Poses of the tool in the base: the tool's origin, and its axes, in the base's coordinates. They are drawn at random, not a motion.
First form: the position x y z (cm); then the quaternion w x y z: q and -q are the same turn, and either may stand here.
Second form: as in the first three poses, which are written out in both.
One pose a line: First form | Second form
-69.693, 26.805, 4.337, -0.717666, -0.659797, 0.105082, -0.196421 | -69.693, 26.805, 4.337, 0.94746, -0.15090, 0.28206, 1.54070
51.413, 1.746, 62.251, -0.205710, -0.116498, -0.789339, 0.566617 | 51.413, 1.746, 62.251, 0.11904, 0.80659, -0.57900, 2.72721
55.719, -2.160, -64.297, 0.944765, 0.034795, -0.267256, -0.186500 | 55.719, -2.160, -64.297, 0.10616, -0.81543, -0.56903, 0.66784
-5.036, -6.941, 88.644, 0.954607, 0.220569, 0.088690, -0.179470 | -5.036, -6.941, 88.644, 0.74049, 0.29775, -0.60251, 0.60492
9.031, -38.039, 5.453, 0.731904, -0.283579, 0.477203, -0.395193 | 9.031, -38.039, 5.453, -0.41617, 0.70032, -0.57997, 1.49937
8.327, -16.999, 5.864, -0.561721, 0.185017, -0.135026, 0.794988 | 8.327, -16.999, 5.864, -0.22363, 0.16321, -0.96091, 1.94866
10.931, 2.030, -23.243, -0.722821, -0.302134, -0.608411, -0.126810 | 10.931, 2.030, -23.243, 0.43722, 0.88043, 0.18351, 1.52584
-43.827, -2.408, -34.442, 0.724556, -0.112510, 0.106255, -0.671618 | -43.827, -2.408, -34.442, -0.16324, 0.15417, -0.97447, 1.52081
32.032, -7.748, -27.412, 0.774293, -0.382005, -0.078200, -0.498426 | 32.032, -7.748, -27.412, -0.60365, -0.12357, -0.78762, 1.37040
